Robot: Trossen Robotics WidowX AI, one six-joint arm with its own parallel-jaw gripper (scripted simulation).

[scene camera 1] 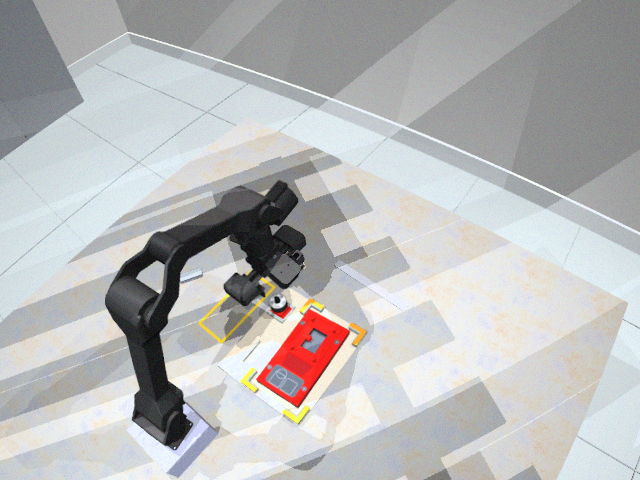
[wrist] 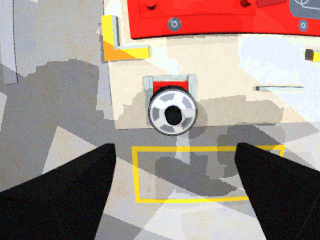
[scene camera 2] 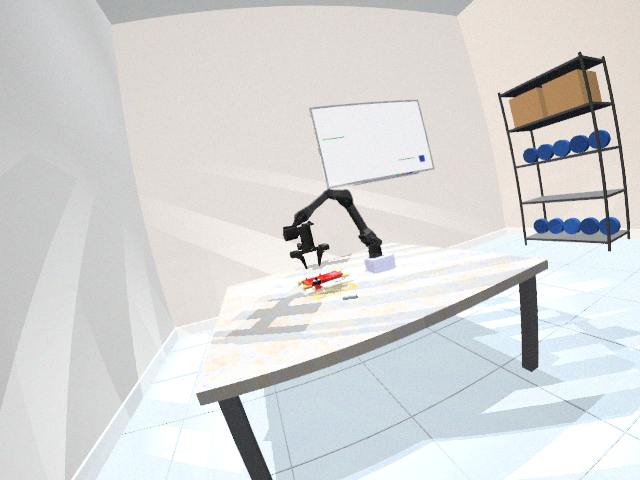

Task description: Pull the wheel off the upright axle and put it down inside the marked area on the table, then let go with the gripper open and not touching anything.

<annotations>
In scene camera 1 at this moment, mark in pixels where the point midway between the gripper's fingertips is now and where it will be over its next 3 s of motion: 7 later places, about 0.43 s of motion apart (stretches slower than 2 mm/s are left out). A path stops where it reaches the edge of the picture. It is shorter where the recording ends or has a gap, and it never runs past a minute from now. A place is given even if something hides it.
The gripper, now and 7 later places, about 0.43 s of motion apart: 273,285; 278,299; 278,303; 278,302; 277,301; 277,300; 276,299; 276,298
</annotations>
